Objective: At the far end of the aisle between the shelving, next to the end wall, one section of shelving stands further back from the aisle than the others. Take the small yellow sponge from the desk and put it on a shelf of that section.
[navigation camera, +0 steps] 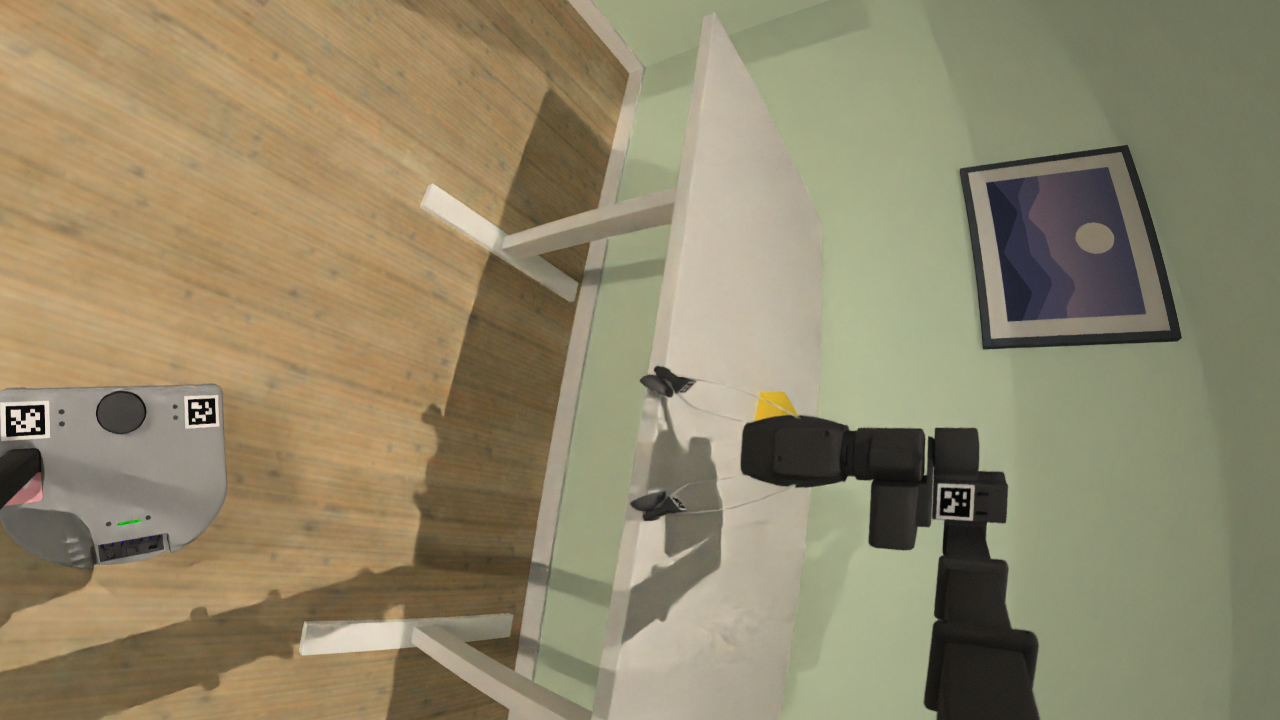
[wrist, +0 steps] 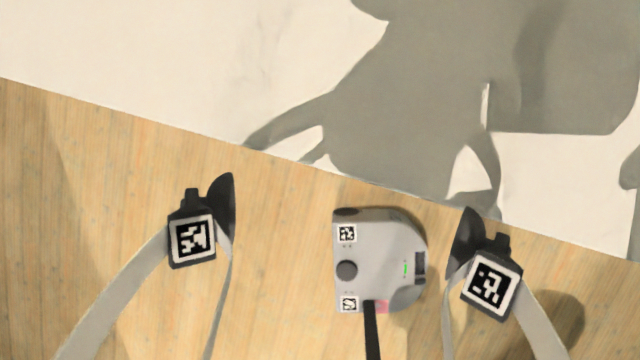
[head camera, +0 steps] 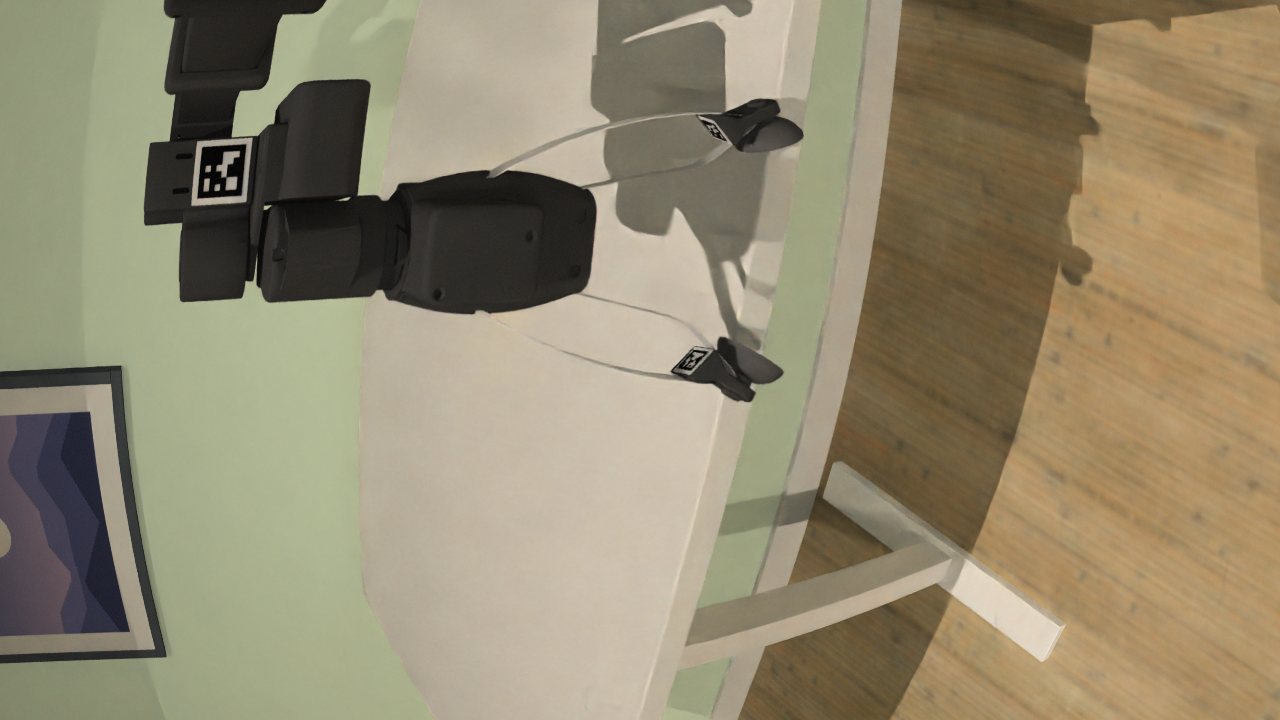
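Pixels of known places: gripper, fingertip midpoint: [navigation camera: 638, 442] [wrist: 342, 214] [head camera: 786, 246]; robot's base at its link origin: [navigation camera: 122, 410] [wrist: 348, 250].
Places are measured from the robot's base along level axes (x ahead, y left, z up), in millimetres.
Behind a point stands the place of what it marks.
Observation:
The small yellow sponge [navigation camera: 774, 405] lies on the white desk [head camera: 537, 465] {x 142, y -742, z 950 mm} [navigation camera: 742, 268] {x 226, y -759, z 950 mm} [wrist: 125, 60] {x 96, y -542, z 950 mm}, partly hidden by the gripper's body in the navigation camera view. It does not show in the head or wrist view. My gripper [head camera: 762, 250] {x -22, y -447, z 945 mm} [navigation camera: 658, 443] {x -22, y -447, z 945 mm} [wrist: 342, 214] {x -22, y -447, z 945 mm} is open, with its fingers spread wide and no object between them. The fingertips hang over the desk's front edge; the sponge is back beside the gripper body, nearer the wall. The shelving does not show.
A framed picture [head camera: 67, 519] {x 328, y -1397, z 1514 mm} [navigation camera: 1069, 246] {x 336, y -1400, z 1615 mm} hangs on the green wall [head camera: 241, 447] {x 221, y -1388, z 1157 mm} [navigation camera: 895, 268] {x 323, y -1420, z 1160 mm} behind the desk. White desk legs [head camera: 814, 600] {x 463, y -1020, z 368 mm} [navigation camera: 590, 223] {x 472, y -1001, z 415 mm} stand on the wooden floor [head camera: 1136, 402] {x 157, y -610, z 0 mm} [navigation camera: 313, 223] {x 447, y -392, z 0 mm}. My grey base [navigation camera: 134, 465] {x -91, y -15, z 159 mm} [wrist: 380, 260] {x -108, y -33, z 160 mm} stands away from the desk's front.

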